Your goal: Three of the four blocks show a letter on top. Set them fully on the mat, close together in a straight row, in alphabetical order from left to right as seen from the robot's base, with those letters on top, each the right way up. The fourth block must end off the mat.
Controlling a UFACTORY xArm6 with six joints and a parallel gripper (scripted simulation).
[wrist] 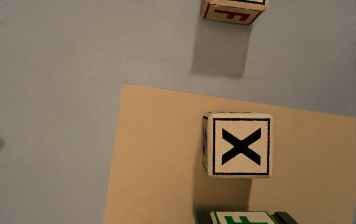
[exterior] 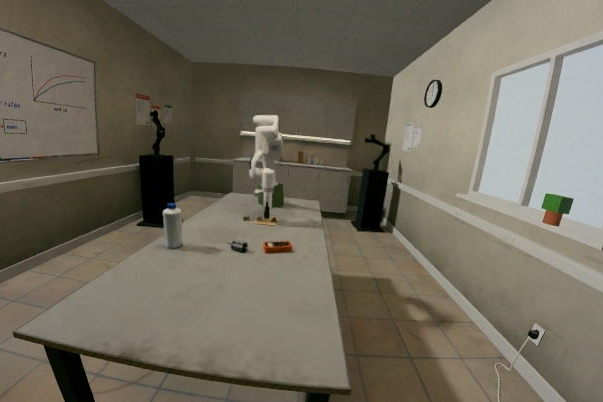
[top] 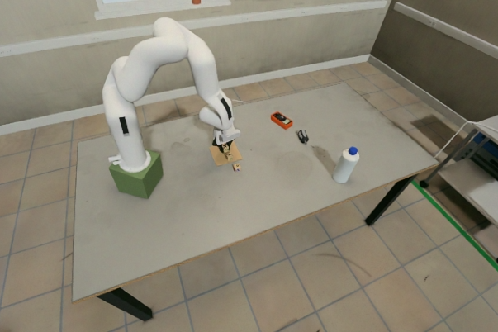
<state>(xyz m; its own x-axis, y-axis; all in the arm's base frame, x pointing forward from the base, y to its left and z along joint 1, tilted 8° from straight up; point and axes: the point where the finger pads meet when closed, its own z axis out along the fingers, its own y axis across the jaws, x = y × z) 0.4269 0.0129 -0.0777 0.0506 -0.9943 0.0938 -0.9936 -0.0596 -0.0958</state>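
Right now my hand is 40 mm above the tan mat. From my hand the other things lie so: white bottle (450 mm ahead, 390 mm to the right, 50 mm above); then orange meter (410 mm ahead, 90 mm to the left, 30 mm below); then small black object (440 mm ahead, 100 mm to the right, 20 mm below).
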